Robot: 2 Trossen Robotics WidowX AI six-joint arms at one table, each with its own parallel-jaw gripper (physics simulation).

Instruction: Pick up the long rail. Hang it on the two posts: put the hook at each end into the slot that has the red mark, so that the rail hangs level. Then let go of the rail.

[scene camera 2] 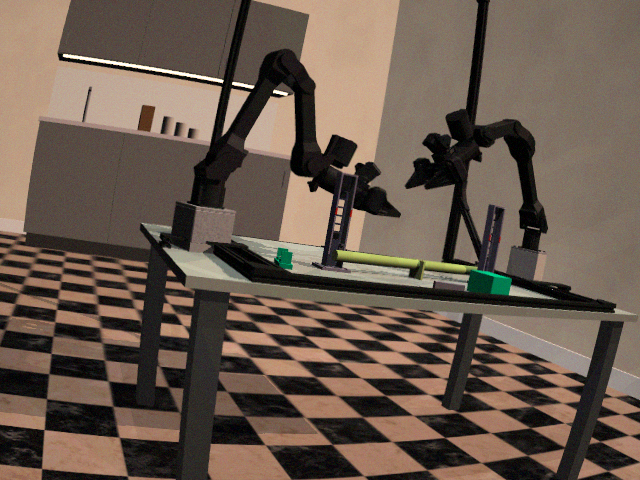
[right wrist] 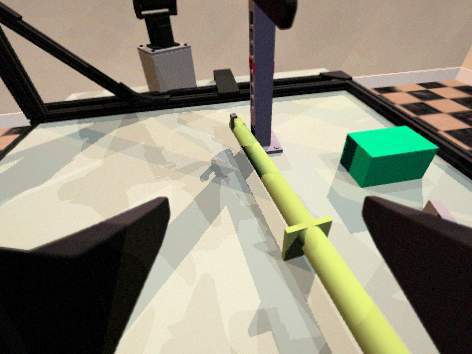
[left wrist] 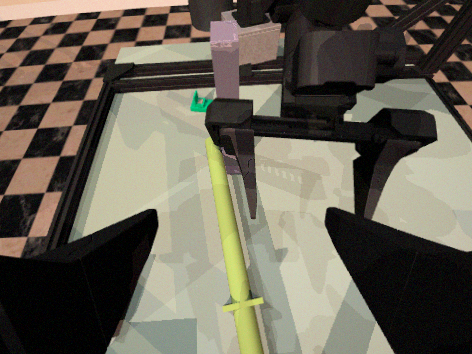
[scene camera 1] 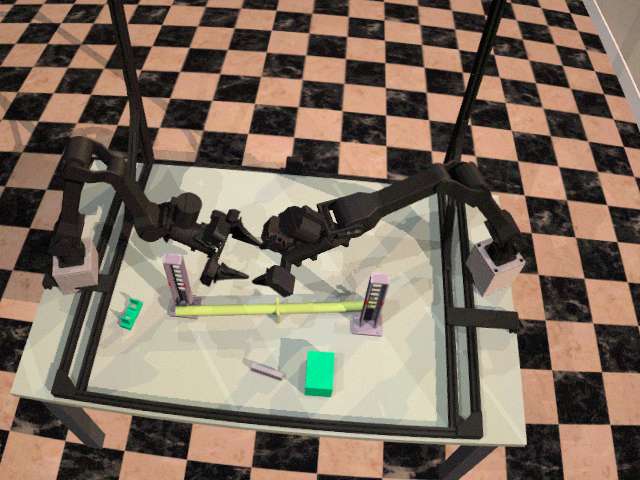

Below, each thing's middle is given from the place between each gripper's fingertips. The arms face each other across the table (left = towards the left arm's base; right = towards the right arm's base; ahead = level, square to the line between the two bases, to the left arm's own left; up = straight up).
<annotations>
I see the long yellow-green rail point(scene camera 1: 346, 306) 10 mm ahead of my left hand, 40 mm to the left of it and 180 mm below it. The rest, counted from my left hand: green block point(scene camera 1: 320, 365) (170 mm ahead, 140 mm to the left, 190 mm below).
My right hand is 110 mm above the long yellow-green rail, 60 mm short of it and 50 mm to the right of it. Also, from my right hand: green block (230 mm ahead, 150 mm to the left, 120 mm below).
</annotations>
